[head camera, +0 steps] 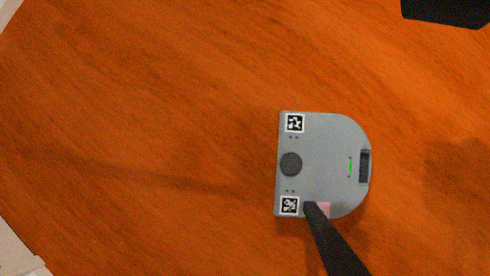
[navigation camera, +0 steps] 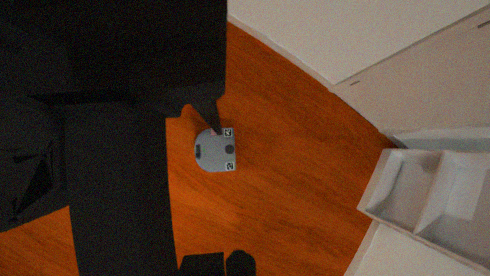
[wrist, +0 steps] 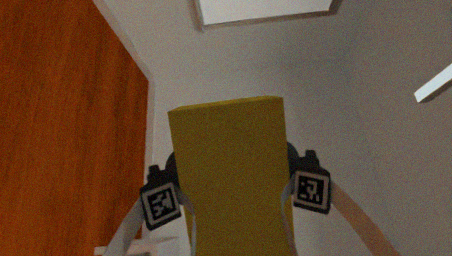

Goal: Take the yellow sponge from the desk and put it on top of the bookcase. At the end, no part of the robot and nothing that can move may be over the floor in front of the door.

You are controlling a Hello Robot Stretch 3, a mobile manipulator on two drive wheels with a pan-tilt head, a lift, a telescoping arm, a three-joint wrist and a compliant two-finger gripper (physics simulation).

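Pixels of known places: gripper, between the fingertips: [wrist: 231, 162]; robot's base, origin of its link: [head camera: 290, 164] [navigation camera: 228, 148].
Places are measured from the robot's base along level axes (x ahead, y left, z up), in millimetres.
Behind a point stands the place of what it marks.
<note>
My gripper [wrist: 231, 162] @(x -26, y -418, z 1053 mm) is shut on the yellow sponge [wrist: 230, 130] @(x 10, y -370, z 1057 mm), its fingers on either side. In the wrist view the sponge is upright, with wall and floor behind it. The pale bookcase [navigation camera: 376, 181] @(x 1589, y -469, z 78 mm) stands at the right of the navigation view, against the wall beside the door [navigation camera: 415, 85] @(x 1330, y 391, z 612 mm). A pale board edge at the bottom left of the wrist view may be part of the bookcase. The gripper and sponge do not show in the head or navigation views; whether they are over the bookcase cannot be told. The desk is not recognizable.
My grey base [head camera: 325, 165] @(x -107, y -2, z 160 mm) [navigation camera: 215, 155] @(x -107, y -41, z 160 mm) stands on the wood floor [head camera: 150, 100] @(x 554, y -210, z 0 mm) [navigation camera: 295, 150] @(x 638, y -58, z 0 mm), apart from the walls. Large dark shapes, probably my own arm and mast, cover the left of the navigation view. A bright framed panel [wrist: 265, 10] @(x 589, y -2553, z 1423 mm) is on the wall.
</note>
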